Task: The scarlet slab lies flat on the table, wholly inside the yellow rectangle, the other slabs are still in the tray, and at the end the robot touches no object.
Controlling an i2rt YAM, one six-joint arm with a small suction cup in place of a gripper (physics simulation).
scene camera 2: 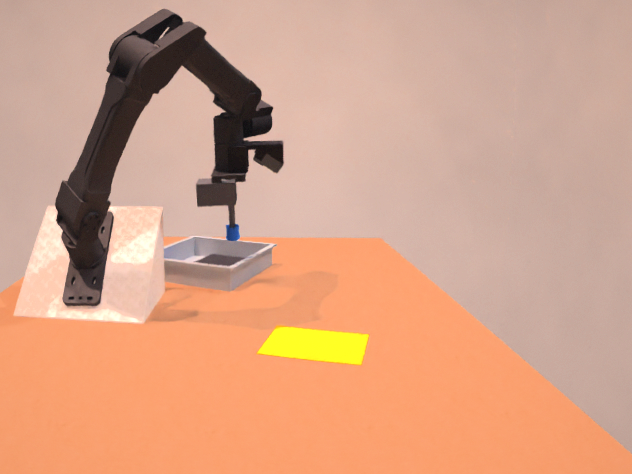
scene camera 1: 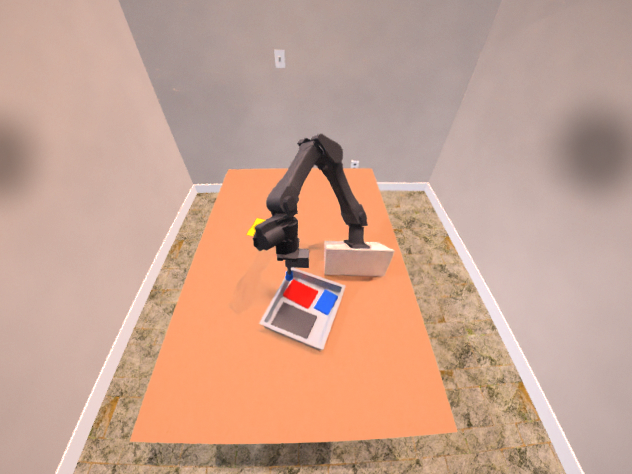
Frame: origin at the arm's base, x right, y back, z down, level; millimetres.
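Where they show: hand at its tool point: (scene camera 2: 233, 238) (scene camera 1: 289, 277); arm's base at its link origin: (scene camera 2: 89, 257) (scene camera 1: 355, 245).
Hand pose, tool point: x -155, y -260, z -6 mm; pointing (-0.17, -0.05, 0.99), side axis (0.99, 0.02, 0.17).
Note:
Things, the pixels of their top centre, and the offset from my tool point. "spot": a spot on its surface instead. Level surfaces: height alone.
- scarlet slab at its top centre: (scene camera 1: 300, 292) dy +37, dx -18, dz +79 mm
- blue slab at its top centre: (scene camera 1: 326, 301) dy +134, dx -54, dz +80 mm
- dark grey slab at its top centre: (scene camera 2: 228, 261) (scene camera 1: 294, 320) dy +17, dx -124, dz +79 mm
- yellow rectangle at a spot on its surface: (scene camera 2: 314, 345) spot: dy -132, dx +335, dz +92 mm
- orange table at its surface level: dz +93 mm
The scarlet slab (scene camera 1: 300, 293) lies flat in the grey tray (scene camera 1: 333, 324) (scene camera 2: 250, 270), beside a blue slab (scene camera 1: 326, 302) and a dark grey slab (scene camera 1: 294, 319) (scene camera 2: 220, 259). The tray wall hides the scarlet slab in scene camera 2. The yellow rectangle (scene camera 1: 256, 227) (scene camera 2: 314, 345) lies on the table; the arm covers part of it in scene camera 1, and no slab lies on it in scene camera 2. My suction cup (scene camera 1: 289, 276) (scene camera 2: 232, 233), blue, points down above the tray, near its rim on the scarlet slab's side. It is open and carries nothing.
The arm's pale wedge-shaped base (scene camera 1: 357, 260) (scene camera 2: 135, 255) stands on the orange table (scene camera 1: 296, 397) (scene camera 2: 306, 418), close to the tray. The arm (scene camera 1: 301, 173) (scene camera 2: 122, 112) arches up from it and over toward the tray.

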